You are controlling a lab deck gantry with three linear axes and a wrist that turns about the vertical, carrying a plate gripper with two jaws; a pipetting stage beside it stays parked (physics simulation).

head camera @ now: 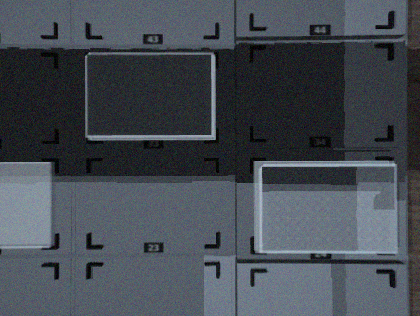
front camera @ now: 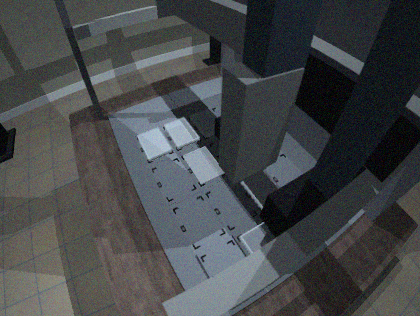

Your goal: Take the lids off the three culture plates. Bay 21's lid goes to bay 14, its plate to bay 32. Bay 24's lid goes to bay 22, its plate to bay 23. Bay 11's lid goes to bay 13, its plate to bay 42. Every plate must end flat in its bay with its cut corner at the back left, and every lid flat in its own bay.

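Places are measured from the robot's base along level axes (x ahead, y left, z up), in millimetres.
Pixels of known places: robot's base at its link origin: (front camera: 137, 138).
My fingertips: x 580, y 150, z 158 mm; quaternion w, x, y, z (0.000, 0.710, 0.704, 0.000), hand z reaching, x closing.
Observation:
For each thing: its top centre in the pictures, then the offset to it from my fingertips. "pt": a spot on its surface instead.
- white lid at its top centre: (front camera: 203, 163) 150 mm down, 352 mm back, 0 mm left
- bay 21 at a spot on its surface: (front camera: 181, 132) pt 142 mm down, 507 mm back, 2 mm right
- bay 11 at a spot on its surface: (front camera: 155, 143) pt 144 mm down, 508 mm back, 103 mm right
- bay 23 label at a spot on its surface: (head camera: 153, 247) pt 158 mm down, 189 mm back, 46 mm right
A plate (front camera: 254, 239) (head camera: 327, 215) without its lid stands in bay 24, at the right in the head view. A white lid (front camera: 203, 164) (head camera: 25, 205) lies flat on bay 22, cut off by the head view's left edge. The lidded plates of bay 21 (front camera: 181, 132) and bay 11 (front camera: 155, 143) stand at the deck's far left in the front view. My gripper (front camera: 290, 207) shows as a dark body above the deck's right part, close to the bay 24 plate. Its jaws are hidden behind the front rail and in shadow. It does not show in the head view.
Another plate (head camera: 150, 137) stands in bay 33, in dark shadow. The bay 23 label (head camera: 153, 247) and its corner marks show between bays 22 and 24. The grey pipetting stage (front camera: 255, 125) stands over the deck beside my gripper. A rail (front camera: 225, 287) crosses the front.

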